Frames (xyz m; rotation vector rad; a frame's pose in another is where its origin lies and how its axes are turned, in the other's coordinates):
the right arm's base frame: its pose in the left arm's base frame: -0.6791 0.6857 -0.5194 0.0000 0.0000 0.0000
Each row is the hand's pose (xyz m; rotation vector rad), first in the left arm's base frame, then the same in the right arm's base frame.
Working: the left arm's base frame: its pose in the right arm's base frame: 0.6791 -0.6857 0.5194 0.0000 0.0000 0.0000

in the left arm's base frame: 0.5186 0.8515 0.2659 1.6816 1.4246 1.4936
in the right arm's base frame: 1.1977 0.1658 0.7853 1.6816 1.4246 1.4936
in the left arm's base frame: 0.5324 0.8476 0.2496 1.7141 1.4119 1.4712
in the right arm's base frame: 1.2115 0.1619 0.7690 1.7141 1.4119 1.4712
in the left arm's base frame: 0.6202 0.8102 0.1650 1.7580 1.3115 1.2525
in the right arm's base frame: 1.2993 0.1245 0.6844 1.7580 1.3115 1.2525
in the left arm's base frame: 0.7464 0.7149 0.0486 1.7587 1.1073 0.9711
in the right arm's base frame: 1.4255 0.0292 0.5680 1.7587 1.1073 0.9711
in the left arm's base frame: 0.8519 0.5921 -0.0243 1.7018 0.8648 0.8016
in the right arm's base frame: 1.5310 -0.0936 0.4951 1.7018 0.8648 0.8016
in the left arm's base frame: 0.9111 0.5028 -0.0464 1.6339 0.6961 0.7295
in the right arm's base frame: 1.5902 -0.1829 0.4730 1.6339 0.6961 0.7295
